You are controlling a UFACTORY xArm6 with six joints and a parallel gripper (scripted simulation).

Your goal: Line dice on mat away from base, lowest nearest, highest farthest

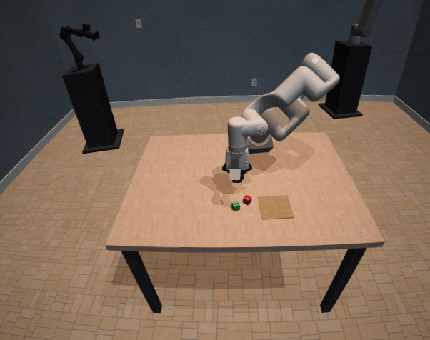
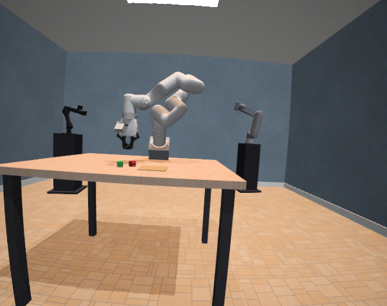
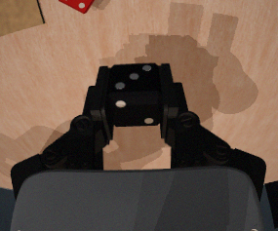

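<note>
My gripper is now 15 cm to the right of the tan mat, 11 cm short of it and 11 cm above it. From my hand the other things lie so: black die: 1 cm below; then green die: 10 cm below, 8 cm ahead, 2 cm to the right; then red die: 10 cm below, 6 cm ahead, 4 cm to the left.
</note>
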